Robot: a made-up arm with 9 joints. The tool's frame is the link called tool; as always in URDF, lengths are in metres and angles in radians. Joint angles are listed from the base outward.
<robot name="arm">
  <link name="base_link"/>
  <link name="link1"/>
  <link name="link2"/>
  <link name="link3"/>
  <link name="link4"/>
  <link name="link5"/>
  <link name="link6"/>
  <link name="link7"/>
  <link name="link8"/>
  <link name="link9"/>
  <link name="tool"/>
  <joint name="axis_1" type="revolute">
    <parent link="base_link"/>
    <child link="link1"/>
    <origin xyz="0.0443 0.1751 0.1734" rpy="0 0 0"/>
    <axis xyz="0 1 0"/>
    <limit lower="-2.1" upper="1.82"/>
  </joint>
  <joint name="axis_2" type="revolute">
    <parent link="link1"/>
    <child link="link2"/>
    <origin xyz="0.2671 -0.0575 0.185" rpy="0 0 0"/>
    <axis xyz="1 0 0"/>
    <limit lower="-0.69" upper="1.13"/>
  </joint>
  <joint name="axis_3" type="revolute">
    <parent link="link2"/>
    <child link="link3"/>
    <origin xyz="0.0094 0.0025 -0.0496" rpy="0 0 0"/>
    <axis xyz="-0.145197 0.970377 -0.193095"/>
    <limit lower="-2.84" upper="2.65"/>
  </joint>
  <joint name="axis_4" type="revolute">
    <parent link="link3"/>
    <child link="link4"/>
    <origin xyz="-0.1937 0.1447 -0.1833" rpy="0 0 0"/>
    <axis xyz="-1 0 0"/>
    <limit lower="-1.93" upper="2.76"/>
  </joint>
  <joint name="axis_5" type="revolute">
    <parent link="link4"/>
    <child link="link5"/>
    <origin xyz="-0.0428 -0.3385 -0.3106" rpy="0 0 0"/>
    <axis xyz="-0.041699 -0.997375 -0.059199"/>
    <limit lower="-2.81" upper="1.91"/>
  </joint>
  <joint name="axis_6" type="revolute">
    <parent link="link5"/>
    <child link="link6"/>
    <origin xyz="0.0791 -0.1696 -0.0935" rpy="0 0 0"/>
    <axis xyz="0 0 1"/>
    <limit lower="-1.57" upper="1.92"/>
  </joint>
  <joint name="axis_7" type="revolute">
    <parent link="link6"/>
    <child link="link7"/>
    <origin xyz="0.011 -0.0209 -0.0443" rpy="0 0 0"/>
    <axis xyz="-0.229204 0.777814 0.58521"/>
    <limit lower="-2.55" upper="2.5"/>
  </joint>
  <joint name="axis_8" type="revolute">
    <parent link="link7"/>
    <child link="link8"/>
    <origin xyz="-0.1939 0.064 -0.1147" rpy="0 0 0"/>
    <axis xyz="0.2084 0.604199 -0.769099"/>
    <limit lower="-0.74" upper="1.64"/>
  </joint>
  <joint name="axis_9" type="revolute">
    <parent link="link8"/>
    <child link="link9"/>
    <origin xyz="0.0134 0.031 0.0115" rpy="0 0 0"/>
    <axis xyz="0 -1 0"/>
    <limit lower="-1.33" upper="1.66"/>
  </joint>
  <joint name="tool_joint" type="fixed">
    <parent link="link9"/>
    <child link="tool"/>
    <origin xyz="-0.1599 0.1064 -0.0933" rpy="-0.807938 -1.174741 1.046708"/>
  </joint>
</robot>
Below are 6 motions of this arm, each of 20 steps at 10 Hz.
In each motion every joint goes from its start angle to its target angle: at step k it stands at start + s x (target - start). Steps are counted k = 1, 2, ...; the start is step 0. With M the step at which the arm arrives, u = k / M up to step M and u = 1 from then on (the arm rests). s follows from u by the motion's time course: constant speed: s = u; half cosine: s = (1 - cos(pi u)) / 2; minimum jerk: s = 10 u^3 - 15 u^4 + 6 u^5.
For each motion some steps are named. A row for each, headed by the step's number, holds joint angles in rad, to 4 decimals.
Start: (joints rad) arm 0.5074 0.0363 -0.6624 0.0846 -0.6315 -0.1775 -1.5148 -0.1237 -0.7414
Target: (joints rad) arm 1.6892 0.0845 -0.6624 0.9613 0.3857 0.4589 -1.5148 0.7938 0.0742
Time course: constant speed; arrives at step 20
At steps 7, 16, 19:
7: 0.9210 0.0532 -0.6624 0.3914 -0.2755 0.0452 -1.5148 0.1974 -0.4559
16: 1.4528 0.0749 -0.6624 0.7860 0.1823 0.3316 -1.5148 0.6103 -0.0889
19: 1.6301 0.0821 -0.6624 0.9175 0.3348 0.4271 -1.5148 0.7479 0.0334

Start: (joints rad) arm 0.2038 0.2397 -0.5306 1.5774 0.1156 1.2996 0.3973 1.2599 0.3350
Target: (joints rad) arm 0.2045 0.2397 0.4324 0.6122 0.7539 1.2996 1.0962 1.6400 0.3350
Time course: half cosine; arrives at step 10
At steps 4, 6, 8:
4: 0.2040 0.2397 -0.1979 1.2439 0.3361 1.2996 0.6388 1.3912 0.3350
6: 0.2043 0.2397 0.0997 0.9457 0.5334 1.2996 0.8547 1.5087 0.3350
8: 0.2044 0.2397 0.3404 0.7044 0.6929 1.2996 1.0295 1.6037 0.3350

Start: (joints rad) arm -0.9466 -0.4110 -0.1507 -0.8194 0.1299 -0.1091 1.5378 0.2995 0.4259
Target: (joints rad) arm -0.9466 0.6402 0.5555 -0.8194 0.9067 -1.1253 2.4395 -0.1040 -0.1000
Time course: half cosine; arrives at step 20
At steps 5, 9, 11, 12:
5: -0.9466 -0.2571 -0.0473 -0.8194 0.2437 -0.2579 1.6699 0.2404 0.3489
9: -0.9466 0.0324 0.1472 -0.8194 0.4575 -0.5377 1.9181 0.1293 0.2041
11: -0.9466 0.1968 0.2576 -0.8194 0.5791 -0.6967 2.0592 0.0662 0.1218
12: -0.9466 0.2770 0.3115 -0.8194 0.6383 -0.7742 2.1280 0.0354 0.0817

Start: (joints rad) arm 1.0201 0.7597 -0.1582 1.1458 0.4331 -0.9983 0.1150 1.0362 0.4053
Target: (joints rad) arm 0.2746 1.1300 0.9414 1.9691 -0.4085 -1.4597 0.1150 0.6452 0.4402
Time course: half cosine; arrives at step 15
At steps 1, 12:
1: 1.0120 0.7637 -0.1462 1.1548 0.4239 -1.0033 0.1150 1.0319 0.4057
12: 0.3458 1.0946 0.8364 1.8905 -0.3281 -1.4156 0.1150 0.6825 0.4369

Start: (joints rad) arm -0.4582 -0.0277 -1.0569 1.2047 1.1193 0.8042 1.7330 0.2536 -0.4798
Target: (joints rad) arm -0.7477 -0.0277 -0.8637 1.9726 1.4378 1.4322 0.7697 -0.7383 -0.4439
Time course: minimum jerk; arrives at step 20
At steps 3, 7, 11, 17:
3: -0.4659 -0.0277 -1.0518 1.2251 1.1278 0.8209 1.7074 0.2272 -0.4788
7: -0.5263 -0.0277 -1.0115 1.3853 1.1942 0.9519 1.5065 0.0203 -0.4714
11: -0.6299 -0.0277 -0.9423 1.6602 1.3082 1.1767 1.1616 -0.3347 -0.4585
17: -0.7400 -0.0277 -0.8688 1.9522 1.4293 1.4155 0.7953 -0.7119 -0.4449

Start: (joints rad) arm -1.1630 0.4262 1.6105 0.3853 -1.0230 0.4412 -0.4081 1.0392 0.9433
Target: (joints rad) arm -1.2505 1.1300 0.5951 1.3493 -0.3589 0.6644 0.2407 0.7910 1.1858
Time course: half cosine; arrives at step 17
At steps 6, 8, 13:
6: -1.1872 0.6212 1.3291 0.6525 -0.8390 0.5031 -0.2283 0.9704 1.0105
8: -1.2027 0.7456 1.1496 0.8228 -0.7216 0.5425 -0.1136 0.9266 1.0534
13: -1.2391 1.0382 0.7276 1.2235 -0.4456 0.6353 0.1560 0.8234 1.1542

